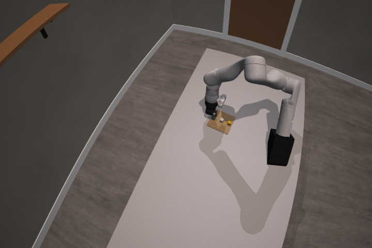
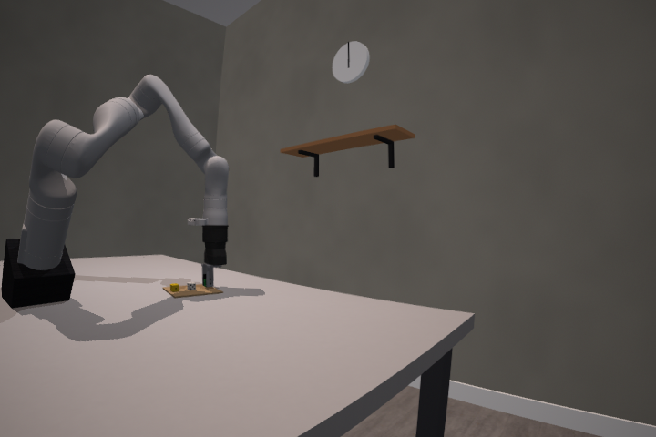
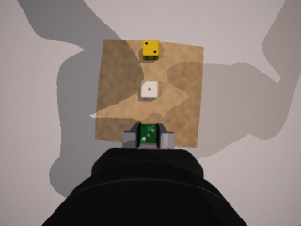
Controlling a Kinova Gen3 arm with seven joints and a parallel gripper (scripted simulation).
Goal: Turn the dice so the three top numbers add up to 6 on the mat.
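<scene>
My gripper is now 1 cm above the green die. From my hand the other things lie so: yellow die (10 cm behind, 1 cm below); tan mat (5 cm behind, 3 cm below); white die (5 cm behind, 1 cm below).
</scene>
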